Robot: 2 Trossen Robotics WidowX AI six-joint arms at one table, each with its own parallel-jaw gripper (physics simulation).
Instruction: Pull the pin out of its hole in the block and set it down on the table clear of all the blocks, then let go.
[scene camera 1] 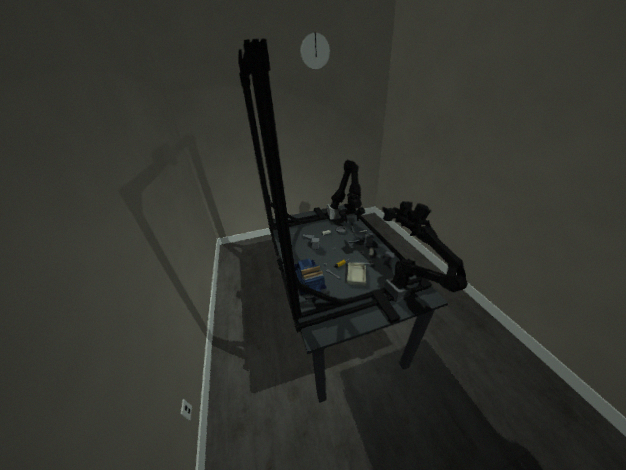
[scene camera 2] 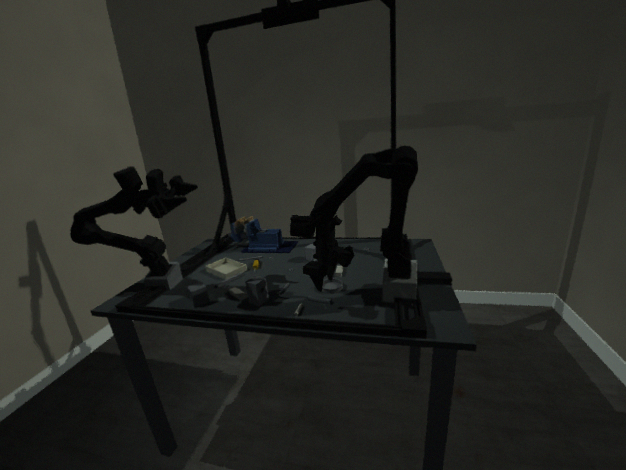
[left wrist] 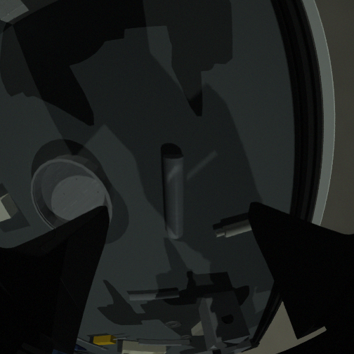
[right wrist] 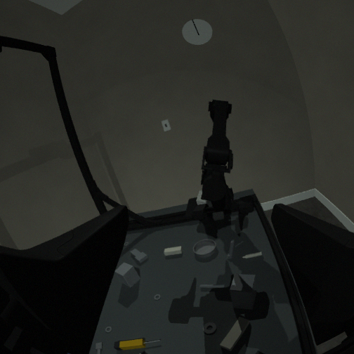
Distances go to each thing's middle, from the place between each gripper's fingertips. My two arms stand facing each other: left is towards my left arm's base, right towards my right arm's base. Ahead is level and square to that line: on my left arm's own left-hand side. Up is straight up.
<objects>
The round dish (left wrist: 64,187) lies 410 mm to the left of my right hand, 360 mm below it and 90 mm behind it.
My left hand is 9 cm past the round dish and 5 cm above it.
</objects>
